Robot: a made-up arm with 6 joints. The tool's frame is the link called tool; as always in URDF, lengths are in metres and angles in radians. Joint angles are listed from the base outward.
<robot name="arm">
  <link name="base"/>
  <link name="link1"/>
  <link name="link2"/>
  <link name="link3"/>
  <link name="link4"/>
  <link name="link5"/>
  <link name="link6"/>
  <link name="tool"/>
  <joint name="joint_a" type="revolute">
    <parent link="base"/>
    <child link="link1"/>
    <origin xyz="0 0 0.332" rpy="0 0 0"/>
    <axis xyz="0 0 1"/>
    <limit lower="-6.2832" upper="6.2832"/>
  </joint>
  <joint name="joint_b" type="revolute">
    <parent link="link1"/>
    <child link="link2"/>
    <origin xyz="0 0 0" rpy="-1.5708 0 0"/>
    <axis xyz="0 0 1"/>
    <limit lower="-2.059" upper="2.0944"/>
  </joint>
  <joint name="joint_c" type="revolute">
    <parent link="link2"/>
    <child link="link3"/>
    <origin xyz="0.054 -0.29 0" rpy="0 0 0"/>
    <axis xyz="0 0 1"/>
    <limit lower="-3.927" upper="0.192"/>
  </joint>
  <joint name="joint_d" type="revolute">
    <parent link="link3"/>
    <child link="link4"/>
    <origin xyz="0.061 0.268 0" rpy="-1.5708 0 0"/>
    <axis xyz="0 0 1"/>
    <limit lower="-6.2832" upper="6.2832"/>
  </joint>
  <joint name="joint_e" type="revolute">
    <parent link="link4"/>
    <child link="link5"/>
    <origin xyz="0 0 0" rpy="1.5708 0 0"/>
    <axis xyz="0 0 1"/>
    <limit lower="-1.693" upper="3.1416"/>
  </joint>
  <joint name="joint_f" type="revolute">
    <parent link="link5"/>
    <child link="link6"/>
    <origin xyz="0.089 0.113 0" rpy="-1.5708 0 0"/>
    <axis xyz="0 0 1"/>
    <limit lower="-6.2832" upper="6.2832"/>
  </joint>
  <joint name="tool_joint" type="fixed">
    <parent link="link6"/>
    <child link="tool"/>
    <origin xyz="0 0 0" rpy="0 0 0"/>
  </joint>
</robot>
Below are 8 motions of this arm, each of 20 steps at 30 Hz.
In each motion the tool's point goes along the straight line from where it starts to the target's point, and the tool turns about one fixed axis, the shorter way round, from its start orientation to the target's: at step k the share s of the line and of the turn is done. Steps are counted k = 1, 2, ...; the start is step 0. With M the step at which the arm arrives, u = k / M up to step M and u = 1 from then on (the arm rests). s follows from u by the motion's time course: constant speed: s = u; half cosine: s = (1 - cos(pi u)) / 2; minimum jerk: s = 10 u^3 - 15 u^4 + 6 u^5.
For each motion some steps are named. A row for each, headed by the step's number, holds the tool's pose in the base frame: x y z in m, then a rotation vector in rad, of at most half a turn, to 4 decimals.
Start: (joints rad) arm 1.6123 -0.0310 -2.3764 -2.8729 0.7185 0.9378
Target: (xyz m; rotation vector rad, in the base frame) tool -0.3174 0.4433 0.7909 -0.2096 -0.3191 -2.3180
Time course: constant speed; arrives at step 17
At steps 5, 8, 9, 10, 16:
5: -0.0999 0.3210 0.9207 0.2630 0.2038 3.0826
8: -0.1543 0.3516 0.8882 -0.2555 -0.2452 -2.9530
9: -0.1724 0.3618 0.8774 -0.2506 -0.2558 -2.8825
10: -0.1905 0.3720 0.8666 -0.2456 -0.2657 -2.8120
16: -0.2993 0.4331 0.8017 -0.2149 -0.3130 -2.3886

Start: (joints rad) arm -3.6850 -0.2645 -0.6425 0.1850 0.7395 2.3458
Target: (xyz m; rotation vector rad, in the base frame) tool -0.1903 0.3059 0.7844 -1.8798 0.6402 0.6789
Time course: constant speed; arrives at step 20
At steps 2, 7, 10, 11, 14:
2: -0.2754 0.1835 0.4497 -3.0103 -0.0871 0.3901
7: -0.2518 0.2175 0.5427 -2.7181 0.1591 0.5012
10: -0.2376 0.2379 0.5985 -2.5331 0.2892 0.5554
11: -0.2329 0.2447 0.6171 -2.4700 0.3298 0.5716
14: -0.2187 0.2651 0.6728 -2.2775 0.4440 0.6147

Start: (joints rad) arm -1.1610 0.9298 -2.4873 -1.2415 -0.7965 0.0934
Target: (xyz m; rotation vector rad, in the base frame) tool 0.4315 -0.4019 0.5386 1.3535 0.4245 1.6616
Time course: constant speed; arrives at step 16
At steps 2, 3, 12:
2: 0.3541 -0.4441 0.5622 1.3421 0.5770 1.3112
3: 0.3596 -0.4411 0.5605 1.3438 0.5669 1.3363
12: 0.4094 -0.4139 0.5454 1.3532 0.4705 1.5619

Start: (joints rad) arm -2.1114 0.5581 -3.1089 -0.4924 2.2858 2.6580
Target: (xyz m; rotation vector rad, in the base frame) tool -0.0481 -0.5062 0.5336 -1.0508 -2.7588 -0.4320
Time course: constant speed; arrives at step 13
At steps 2, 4, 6, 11, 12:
2: -0.2306 -0.3380 0.6995 -2.2625 -1.7881 0.3528
4: -0.1974 -0.3686 0.6694 -2.0918 -2.0173 0.2137
6: -0.1642 -0.3992 0.6392 -1.8969 -2.2256 0.0713
11: -0.0813 -0.4756 0.5638 -1.3157 -2.6404 -0.2894
12: -0.0647 -0.4909 0.5487 -1.1853 -2.7032 -0.3610

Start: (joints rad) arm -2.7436 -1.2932 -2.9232 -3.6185 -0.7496 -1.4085
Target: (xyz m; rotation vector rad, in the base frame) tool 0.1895 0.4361 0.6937 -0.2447 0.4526 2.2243
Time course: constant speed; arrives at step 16
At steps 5, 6, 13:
5: 0.3512 0.3077 0.6697 -0.1540 0.5278 1.9264
6: 0.3365 0.3194 0.6719 -0.1620 0.5216 1.9537
13: 0.2336 0.4011 0.6872 -0.2193 0.4748 2.1434

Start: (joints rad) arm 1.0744 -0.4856 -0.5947 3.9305 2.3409 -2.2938
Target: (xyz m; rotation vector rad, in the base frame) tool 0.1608 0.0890 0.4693 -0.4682 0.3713 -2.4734
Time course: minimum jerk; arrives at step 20
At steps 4, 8, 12, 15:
4: 0.1885 0.1352 0.6274 0.1785 0.7272 -1.6839
8: 0.1809 0.1225 0.5839 0.0160 0.6490 -1.9162
12: 0.1701 0.1046 0.5226 -0.2324 0.5142 -2.2253
15: 0.1638 0.0941 0.4867 -0.3892 0.4207 -2.3949

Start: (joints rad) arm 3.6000 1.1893 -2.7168 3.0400 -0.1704 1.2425
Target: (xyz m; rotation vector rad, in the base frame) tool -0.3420 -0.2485 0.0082 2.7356 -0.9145 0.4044
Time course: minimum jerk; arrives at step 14
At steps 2, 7, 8, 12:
2: -0.5830 -0.2778 0.3213 1.8399 -0.6676 -1.0682
7: -0.4654 -0.2635 0.1685 2.3592 -0.8192 -0.4312
8: -0.4328 -0.2595 0.1261 2.4780 -0.8517 -0.2269
12: -0.3477 -0.2492 0.0157 2.7229 -0.9119 0.3618

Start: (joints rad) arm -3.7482 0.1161 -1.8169 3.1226 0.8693 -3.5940
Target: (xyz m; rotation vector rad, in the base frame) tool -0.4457 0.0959 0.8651 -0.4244 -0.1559 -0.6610
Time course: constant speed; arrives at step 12
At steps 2, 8, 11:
2: -0.4039 0.2441 0.7741 -0.0970 -0.5248 -0.9771
8: -0.4290 0.1552 0.8287 -0.2972 -0.3035 -0.7910
11: -0.4415 0.1107 0.8560 -0.3931 -0.1928 -0.6939

